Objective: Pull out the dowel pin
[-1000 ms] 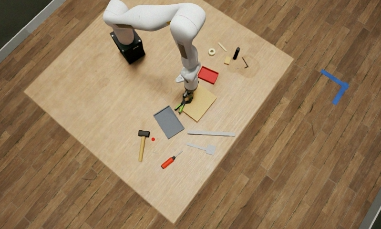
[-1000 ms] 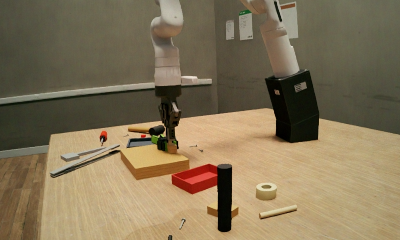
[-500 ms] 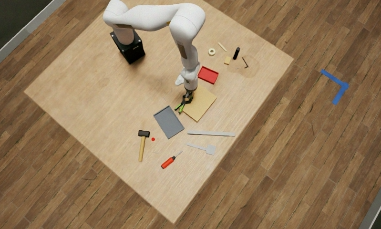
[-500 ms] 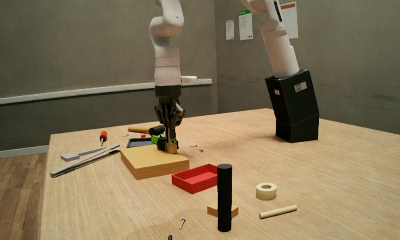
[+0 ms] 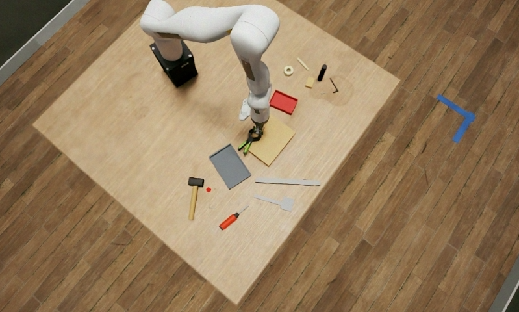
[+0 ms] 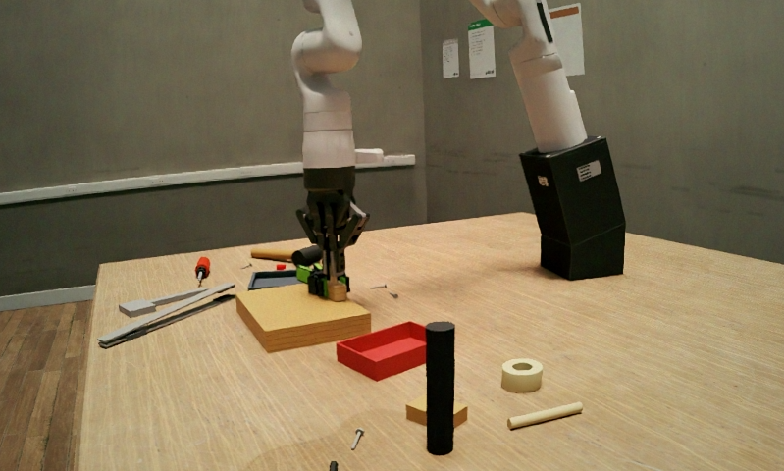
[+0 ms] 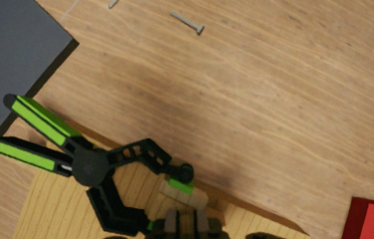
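Now: hand 2 cm above the dowel pin. From my hand the other things lie so: wooden block 4 cm below; tan bench board 6 cm below, 6 cm ahead, 1 cm to the right; red tray 18 cm to the left, 8 cm below.
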